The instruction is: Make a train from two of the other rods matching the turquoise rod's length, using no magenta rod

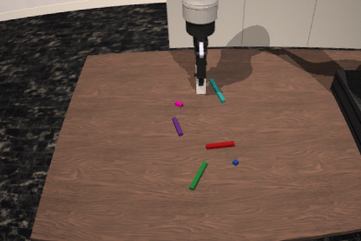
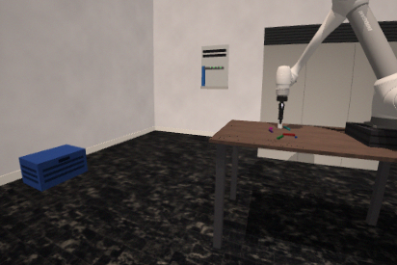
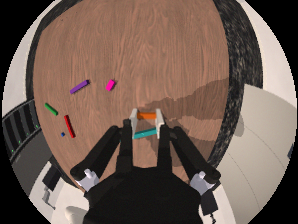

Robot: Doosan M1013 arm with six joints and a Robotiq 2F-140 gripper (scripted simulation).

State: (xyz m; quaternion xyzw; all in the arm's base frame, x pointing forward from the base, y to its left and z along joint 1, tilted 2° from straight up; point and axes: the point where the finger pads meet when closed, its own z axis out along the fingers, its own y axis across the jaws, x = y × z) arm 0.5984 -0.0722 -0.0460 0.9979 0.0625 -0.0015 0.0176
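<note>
My hand is 50 mm past the turquoise rod, 10 mm to the right of it and 30 mm above it. From my hand the other things lie so: magenta rod: 50 mm ahead, 80 mm to the left, 30 mm below; purple rod: 50 mm ahead, 160 mm to the left, 30 mm below; orange rod: 30 mm below.
</note>
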